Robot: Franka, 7 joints.
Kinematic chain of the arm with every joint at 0, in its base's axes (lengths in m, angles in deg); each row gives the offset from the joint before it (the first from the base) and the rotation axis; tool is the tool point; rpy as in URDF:
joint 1: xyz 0 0 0.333 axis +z
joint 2: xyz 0 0 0 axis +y
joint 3: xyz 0 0 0.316 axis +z
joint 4: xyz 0.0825 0 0 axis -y
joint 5: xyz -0.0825 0 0.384 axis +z
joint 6: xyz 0 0 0 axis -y
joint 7: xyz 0.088 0 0 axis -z
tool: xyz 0 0 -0.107 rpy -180 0 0
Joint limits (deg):
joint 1: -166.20..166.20
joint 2: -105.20..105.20
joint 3: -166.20..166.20
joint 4: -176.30..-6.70
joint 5: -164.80..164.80
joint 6: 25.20..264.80
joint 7: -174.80..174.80
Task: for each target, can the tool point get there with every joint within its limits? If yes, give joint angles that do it. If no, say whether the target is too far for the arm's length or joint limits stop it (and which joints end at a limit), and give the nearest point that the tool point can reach.
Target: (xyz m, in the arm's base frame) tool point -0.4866 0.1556 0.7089
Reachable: yes | joints 98.22 -18.71 63.89 -112.92 52.53 201.63 -105.92
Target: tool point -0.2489 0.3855 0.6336
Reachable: yes | joints 48.61 -1.49 63.24 -88.35 35.77 45.06 144.04
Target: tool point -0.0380 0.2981 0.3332
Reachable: yes | joints -117.95 10.13 -136.36 -143.08 -17.86 63.24 -115.81
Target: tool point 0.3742 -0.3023 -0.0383
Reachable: yes | joints 12.39 72.76 -46.69 -119.49 -58.30 174.20 -104.47
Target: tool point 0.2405 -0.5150 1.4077
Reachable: no: too far | nearest point 0.1697 -0.3634 1.0914 | short by 0.358 m
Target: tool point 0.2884 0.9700 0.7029
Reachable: no: too far | nearest point 0.2296 0.7723 0.6275 | short by 0.220 m
